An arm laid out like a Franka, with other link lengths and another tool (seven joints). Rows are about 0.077 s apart.
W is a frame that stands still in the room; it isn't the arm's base.
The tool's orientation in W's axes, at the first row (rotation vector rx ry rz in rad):
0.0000 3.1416 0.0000
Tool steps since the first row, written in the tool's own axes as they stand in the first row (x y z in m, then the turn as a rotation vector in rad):
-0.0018 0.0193 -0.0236 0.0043 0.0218 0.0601
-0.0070 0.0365 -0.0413 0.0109 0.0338 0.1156
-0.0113 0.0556 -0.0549 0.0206 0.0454 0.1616
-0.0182 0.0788 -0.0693 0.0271 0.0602 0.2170
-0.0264 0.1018 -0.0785 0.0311 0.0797 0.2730
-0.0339 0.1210 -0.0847 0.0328 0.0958 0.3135
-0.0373 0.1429 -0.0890 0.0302 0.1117 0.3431
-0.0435 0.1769 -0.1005 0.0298 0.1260 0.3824
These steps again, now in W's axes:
0.0018 0.0193 0.0236 -0.0043 0.0218 -0.0601
0.0070 0.0365 0.0413 -0.0109 0.0338 -0.1156
0.0113 0.0556 0.0549 -0.0206 0.0454 -0.1616
0.0182 0.0788 0.0693 -0.0271 0.0602 -0.2170
0.0264 0.1018 0.0785 -0.0311 0.0797 -0.2730
0.0339 0.1210 0.0847 -0.0328 0.0958 -0.3135
0.0373 0.1429 0.0890 -0.0302 0.1117 -0.3431
0.0435 0.1769 0.1005 -0.0298 0.1260 -0.3824

